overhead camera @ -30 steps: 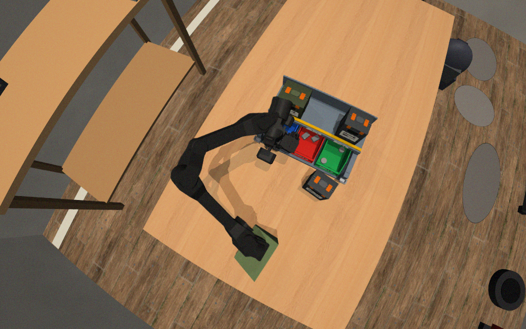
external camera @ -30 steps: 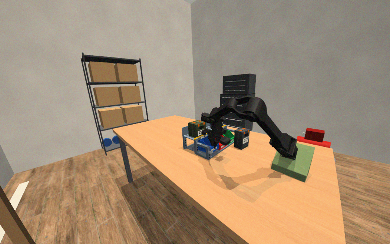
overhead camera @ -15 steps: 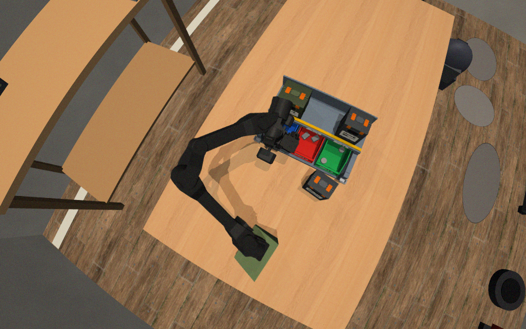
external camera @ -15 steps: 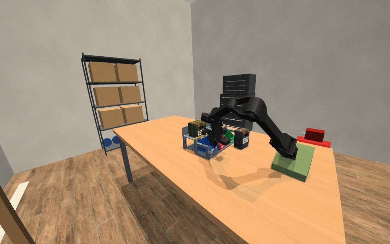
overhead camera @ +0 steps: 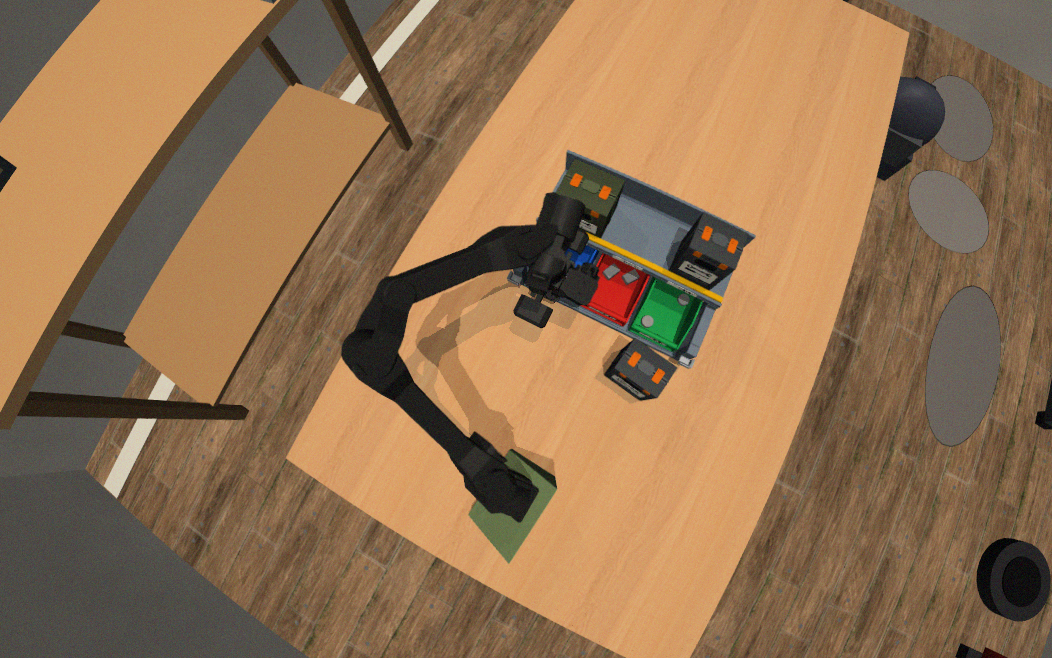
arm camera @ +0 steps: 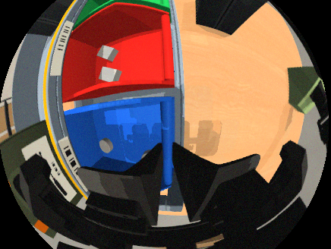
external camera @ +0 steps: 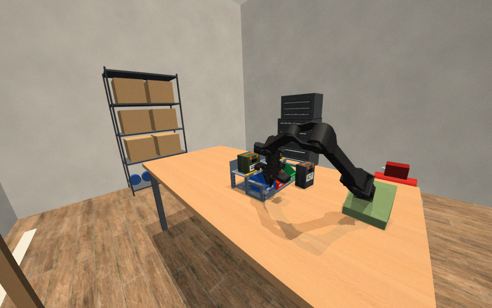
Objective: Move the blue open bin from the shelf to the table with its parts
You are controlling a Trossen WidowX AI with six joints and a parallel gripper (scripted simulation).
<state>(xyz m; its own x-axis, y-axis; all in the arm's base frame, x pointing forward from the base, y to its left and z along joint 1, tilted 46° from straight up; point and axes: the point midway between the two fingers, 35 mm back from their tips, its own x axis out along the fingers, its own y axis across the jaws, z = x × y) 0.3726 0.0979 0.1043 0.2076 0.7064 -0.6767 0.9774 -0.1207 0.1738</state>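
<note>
Now: hand 70 mm short of the blue open bin and 20 mm above it. From my hand the other things lie so: olive case 140 mm ahead, 70 mm above, 10 mm to the left; red bin 110 mm to the right, 70 mm ahead, 40 mm below; green bin 220 mm to the right, 70 mm ahead, 40 mm below.
</note>
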